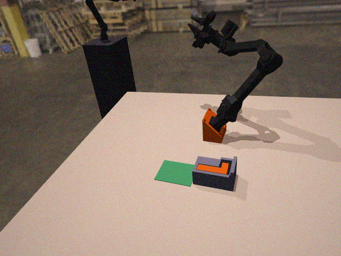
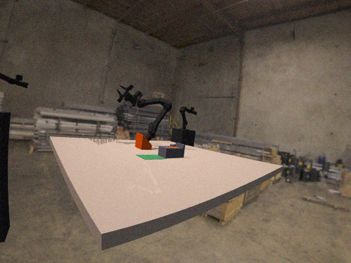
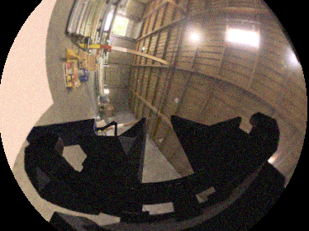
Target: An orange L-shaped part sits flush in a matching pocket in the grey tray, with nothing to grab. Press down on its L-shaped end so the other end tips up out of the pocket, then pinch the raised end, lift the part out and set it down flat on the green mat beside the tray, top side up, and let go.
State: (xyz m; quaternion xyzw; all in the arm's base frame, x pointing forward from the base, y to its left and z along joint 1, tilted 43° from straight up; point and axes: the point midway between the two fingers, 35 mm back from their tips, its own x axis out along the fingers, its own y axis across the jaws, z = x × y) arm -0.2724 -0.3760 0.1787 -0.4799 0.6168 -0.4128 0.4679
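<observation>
Now: the orange L-shaped part 55 cm ahead of my gripper tip, 25 cm to the left of it and 43 cm below it. Round my gripper tip: tray: 55 cm ahead, 24 cm to the left, 49 cm below; green mat: 55 cm ahead, 9 cm to the left, 49 cm below.
</observation>
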